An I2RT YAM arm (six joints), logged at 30 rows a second.
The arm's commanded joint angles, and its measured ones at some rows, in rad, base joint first. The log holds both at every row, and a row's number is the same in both.
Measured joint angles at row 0: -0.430 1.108 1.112 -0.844 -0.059 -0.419
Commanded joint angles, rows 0 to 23: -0.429 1.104 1.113 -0.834 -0.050 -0.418; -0.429 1.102 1.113 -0.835 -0.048 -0.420; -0.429 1.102 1.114 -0.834 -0.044 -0.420; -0.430 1.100 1.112 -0.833 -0.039 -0.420; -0.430 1.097 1.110 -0.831 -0.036 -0.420; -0.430 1.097 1.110 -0.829 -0.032 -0.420; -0.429 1.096 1.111 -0.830 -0.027 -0.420; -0.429 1.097 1.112 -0.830 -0.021 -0.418; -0.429 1.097 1.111 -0.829 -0.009 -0.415; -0.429 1.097 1.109 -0.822 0.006 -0.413; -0.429 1.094 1.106 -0.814 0.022 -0.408; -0.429 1.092 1.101 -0.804 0.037 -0.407; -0.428 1.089 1.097 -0.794 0.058 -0.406; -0.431 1.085 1.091 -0.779 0.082 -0.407; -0.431 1.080 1.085 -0.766 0.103 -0.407; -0.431 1.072 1.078 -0.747 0.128 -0.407; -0.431 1.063 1.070 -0.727 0.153 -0.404; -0.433 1.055 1.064 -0.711 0.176 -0.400; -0.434 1.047 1.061 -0.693 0.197 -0.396; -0.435 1.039 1.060 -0.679 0.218 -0.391; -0.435 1.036 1.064 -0.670 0.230 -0.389; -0.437 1.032 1.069 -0.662 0.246 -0.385; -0.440 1.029 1.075 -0.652 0.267 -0.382; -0.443 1.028 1.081 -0.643 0.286 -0.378
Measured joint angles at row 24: -0.439 1.034 1.066 -0.712 0.198 -0.400
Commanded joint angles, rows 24 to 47: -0.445 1.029 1.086 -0.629 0.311 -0.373; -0.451 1.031 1.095 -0.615 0.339 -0.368; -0.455 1.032 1.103 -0.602 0.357 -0.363; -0.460 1.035 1.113 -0.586 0.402 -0.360; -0.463 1.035 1.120 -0.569 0.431 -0.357; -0.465 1.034 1.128 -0.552 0.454 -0.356; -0.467 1.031 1.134 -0.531 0.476 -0.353; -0.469 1.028 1.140 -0.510 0.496 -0.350; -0.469 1.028 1.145 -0.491 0.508 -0.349; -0.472 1.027 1.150 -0.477 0.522 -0.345; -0.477 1.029 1.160 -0.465 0.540 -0.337; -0.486 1.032 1.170 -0.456 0.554 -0.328; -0.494 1.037 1.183 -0.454 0.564 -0.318; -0.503 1.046 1.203 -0.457 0.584 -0.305; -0.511 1.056 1.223 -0.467 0.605 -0.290; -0.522 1.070 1.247 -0.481 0.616 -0.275; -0.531 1.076 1.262 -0.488 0.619 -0.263; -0.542 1.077 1.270 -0.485 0.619 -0.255; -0.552 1.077 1.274 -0.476 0.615 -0.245; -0.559 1.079 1.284 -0.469 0.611 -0.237; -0.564 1.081 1.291 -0.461 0.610 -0.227; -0.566 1.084 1.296 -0.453 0.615 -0.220; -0.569 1.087 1.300 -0.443 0.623 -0.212; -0.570 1.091 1.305 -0.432 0.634 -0.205
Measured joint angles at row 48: -0.565 1.084 1.291 -0.490 0.601 -0.254
